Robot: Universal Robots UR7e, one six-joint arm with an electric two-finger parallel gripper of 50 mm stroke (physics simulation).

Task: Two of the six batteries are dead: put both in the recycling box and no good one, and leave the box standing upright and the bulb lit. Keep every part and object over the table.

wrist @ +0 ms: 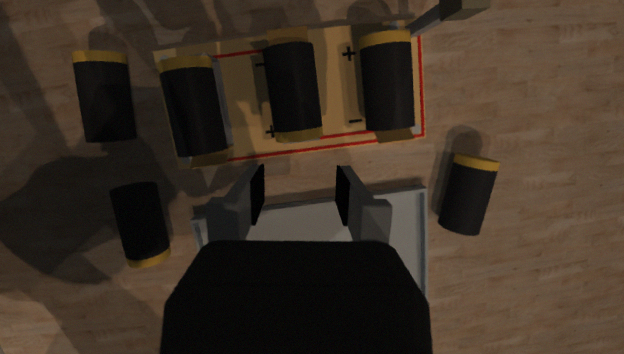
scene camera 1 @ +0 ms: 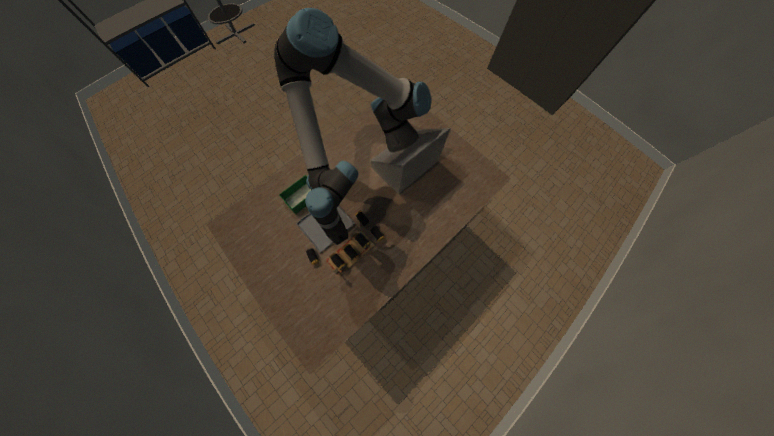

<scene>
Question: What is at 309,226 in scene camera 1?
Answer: A grey tray.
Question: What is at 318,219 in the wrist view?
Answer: A grey tray.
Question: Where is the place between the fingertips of my gripper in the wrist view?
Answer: At 300,183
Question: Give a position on a tan battery holder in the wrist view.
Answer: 336,49
</scene>
